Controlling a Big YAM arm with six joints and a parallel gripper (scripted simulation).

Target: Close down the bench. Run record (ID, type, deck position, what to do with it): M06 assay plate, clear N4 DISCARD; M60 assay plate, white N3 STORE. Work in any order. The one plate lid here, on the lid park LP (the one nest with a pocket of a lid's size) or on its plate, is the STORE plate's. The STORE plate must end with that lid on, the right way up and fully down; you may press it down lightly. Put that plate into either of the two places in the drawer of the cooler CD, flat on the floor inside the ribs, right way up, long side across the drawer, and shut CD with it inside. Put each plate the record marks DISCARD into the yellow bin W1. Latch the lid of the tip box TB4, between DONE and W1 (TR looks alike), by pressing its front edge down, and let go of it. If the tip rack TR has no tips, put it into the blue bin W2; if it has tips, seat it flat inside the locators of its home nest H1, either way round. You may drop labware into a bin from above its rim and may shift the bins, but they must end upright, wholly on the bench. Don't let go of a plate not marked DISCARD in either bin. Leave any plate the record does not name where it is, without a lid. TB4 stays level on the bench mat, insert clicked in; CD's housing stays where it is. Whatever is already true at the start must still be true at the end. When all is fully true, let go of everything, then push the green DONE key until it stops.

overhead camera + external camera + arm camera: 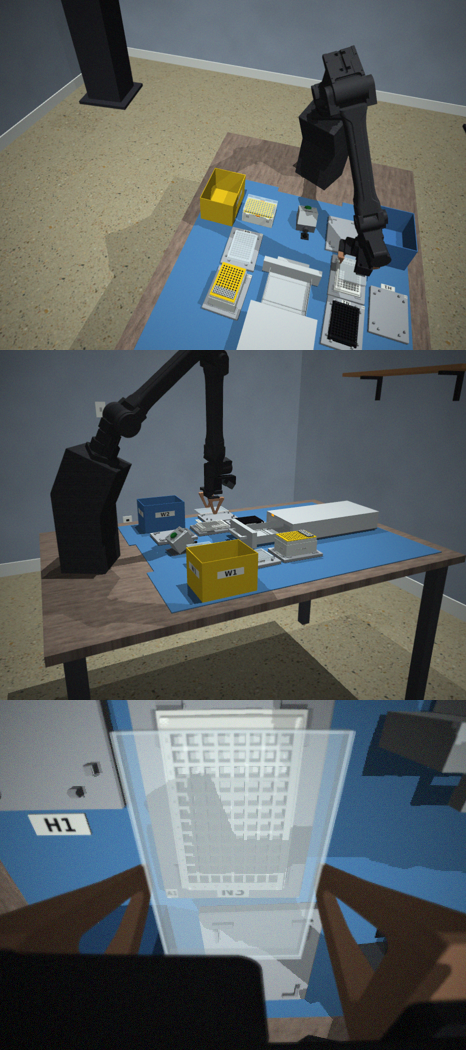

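My gripper is now 7 cm above the white assay plate. From my hand the other things lie so: nest N3: 8 cm below; home nest H1: 13 cm to the left, 11 cm ahead, 8 cm below; clear plate lid: right at my hand.
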